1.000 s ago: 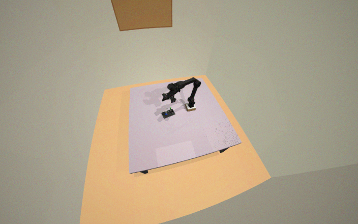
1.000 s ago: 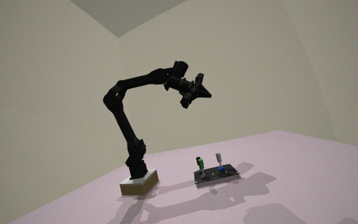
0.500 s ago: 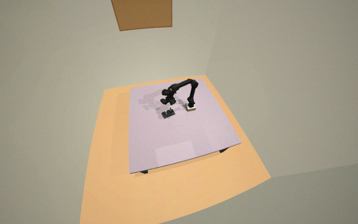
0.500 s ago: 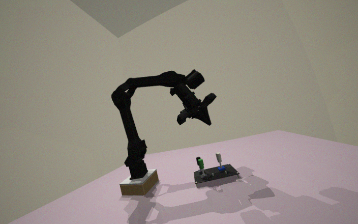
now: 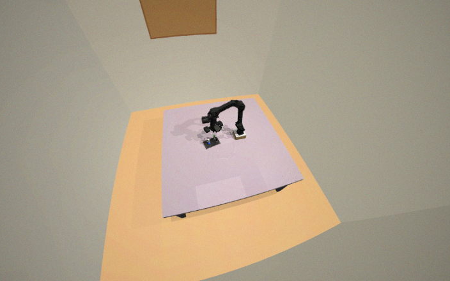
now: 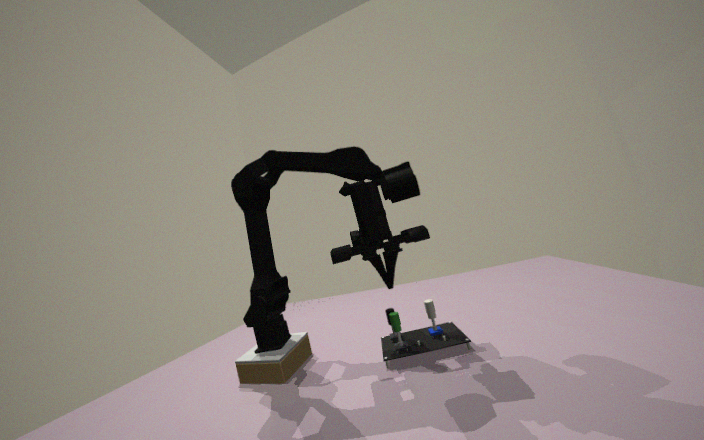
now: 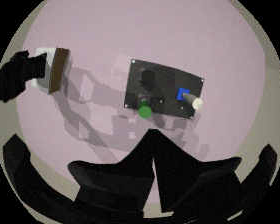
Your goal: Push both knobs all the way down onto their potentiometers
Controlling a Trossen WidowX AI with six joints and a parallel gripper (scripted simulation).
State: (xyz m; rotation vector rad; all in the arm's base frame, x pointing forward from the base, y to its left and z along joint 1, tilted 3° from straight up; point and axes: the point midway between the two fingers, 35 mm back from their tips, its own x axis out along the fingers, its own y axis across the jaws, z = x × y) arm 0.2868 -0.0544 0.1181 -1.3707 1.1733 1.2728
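The green knob lies 1 cm behind my gripper tip and 7 cm below it. From my gripper tip the other things lie so: white knob: 7 cm ahead, 3 cm to the left, 7 cm below.
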